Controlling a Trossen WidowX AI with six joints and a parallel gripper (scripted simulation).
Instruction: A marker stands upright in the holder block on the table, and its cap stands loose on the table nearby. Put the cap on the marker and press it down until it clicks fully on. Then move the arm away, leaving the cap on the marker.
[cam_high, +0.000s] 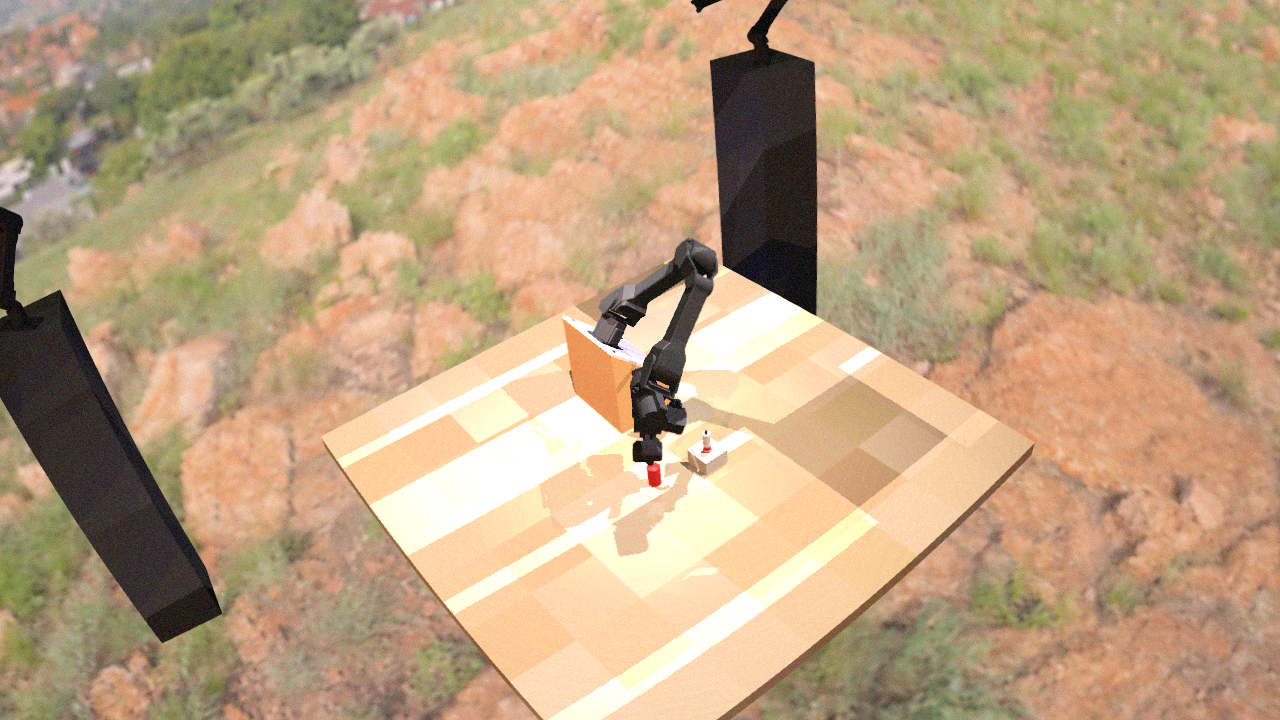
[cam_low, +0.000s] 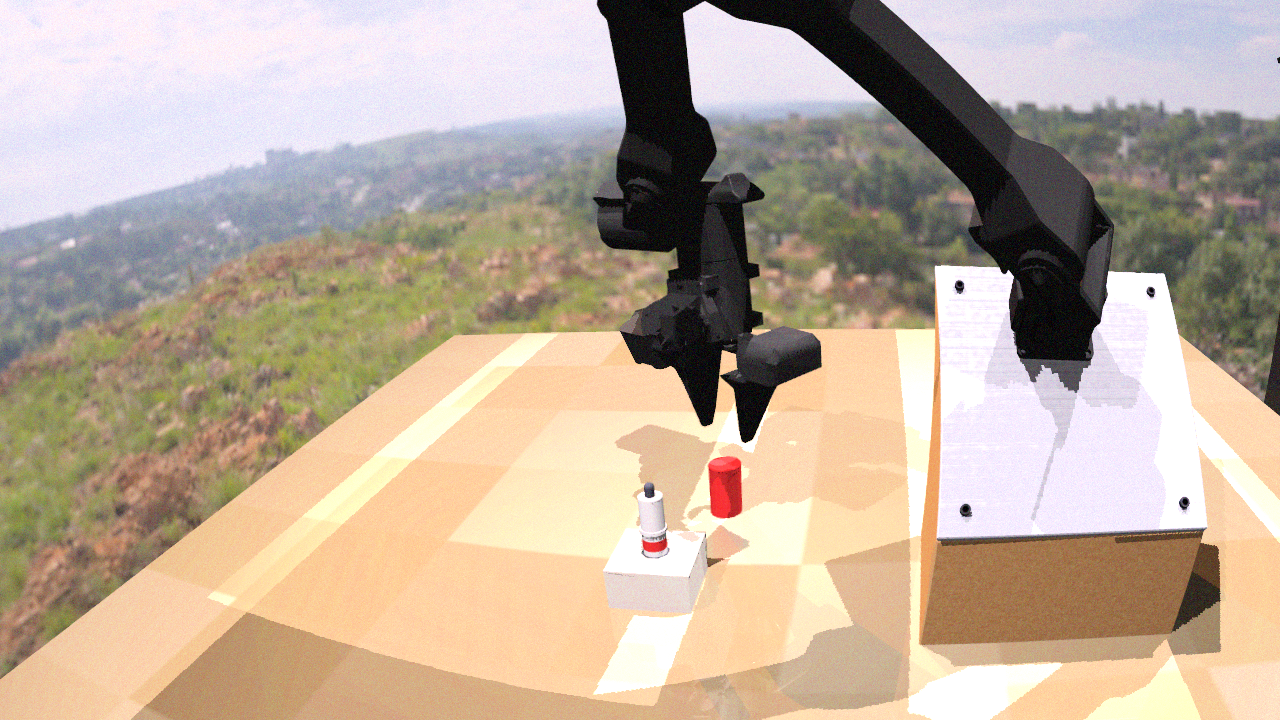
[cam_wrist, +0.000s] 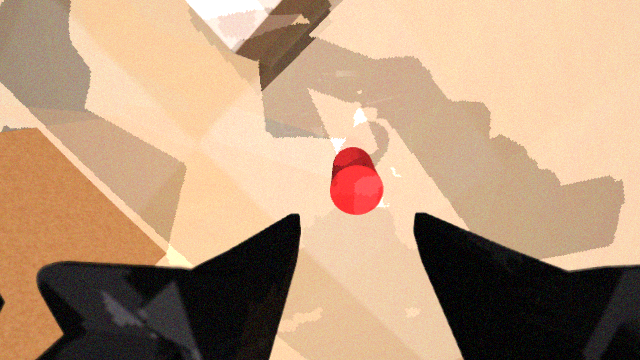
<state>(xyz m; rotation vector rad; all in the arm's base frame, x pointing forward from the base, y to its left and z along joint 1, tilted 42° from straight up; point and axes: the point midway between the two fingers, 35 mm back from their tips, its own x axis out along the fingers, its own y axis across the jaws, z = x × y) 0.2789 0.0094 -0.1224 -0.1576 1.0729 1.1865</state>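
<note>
My gripper tip is now 50 mm above the red marker cap.
</note>
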